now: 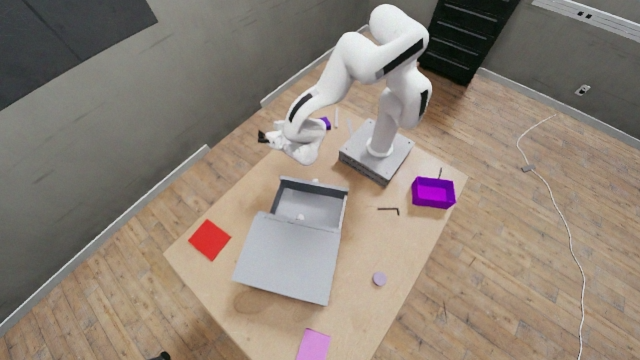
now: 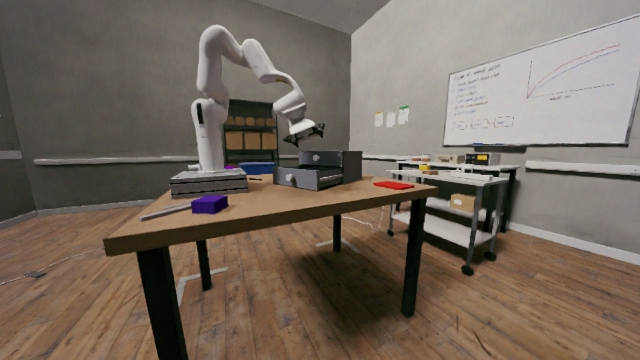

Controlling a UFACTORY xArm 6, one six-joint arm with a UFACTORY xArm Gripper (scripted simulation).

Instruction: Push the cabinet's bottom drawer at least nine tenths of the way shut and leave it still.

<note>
In view: a purple bin (image 1: 440, 189), a red square (image 1: 209, 239) and a grey cabinet (image 1: 294, 260).
The grey cabinet shows as well in image 2 (image 2: 352, 164).
</note>
